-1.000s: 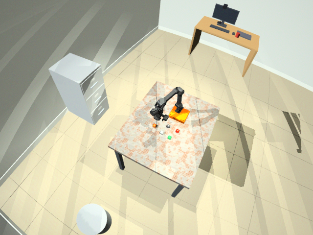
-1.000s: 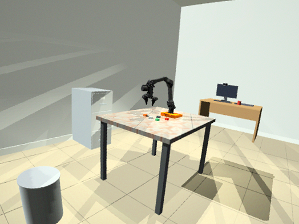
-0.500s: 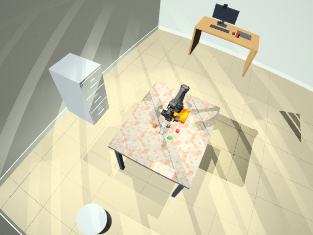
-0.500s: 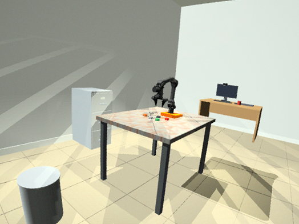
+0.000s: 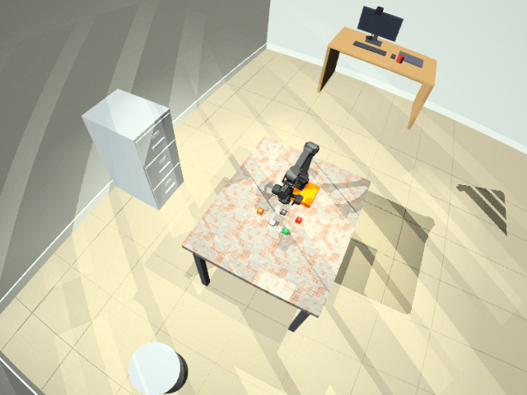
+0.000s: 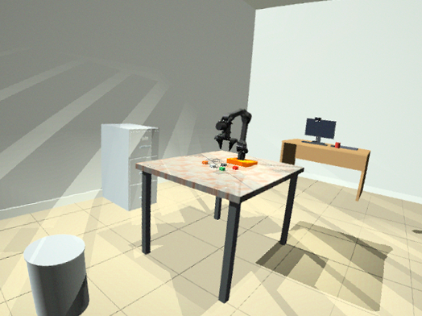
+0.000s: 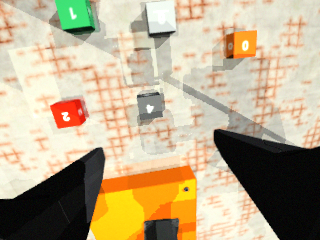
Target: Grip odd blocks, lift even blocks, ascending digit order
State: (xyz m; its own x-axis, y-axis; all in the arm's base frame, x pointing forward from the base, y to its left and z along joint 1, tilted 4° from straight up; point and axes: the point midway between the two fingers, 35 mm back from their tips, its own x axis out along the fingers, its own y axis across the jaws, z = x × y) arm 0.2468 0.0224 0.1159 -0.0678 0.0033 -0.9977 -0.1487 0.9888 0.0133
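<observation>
Now: gripper tip 120 mm to the left of the orange block, 120 mm above it and 80 mm short of it. Round my gripper tip: green block 120 mm below, 110 mm ahead, 90 mm to the left; then black block 120 mm below; then red block 120 mm below, 110 mm to the left, 10 mm behind.
</observation>
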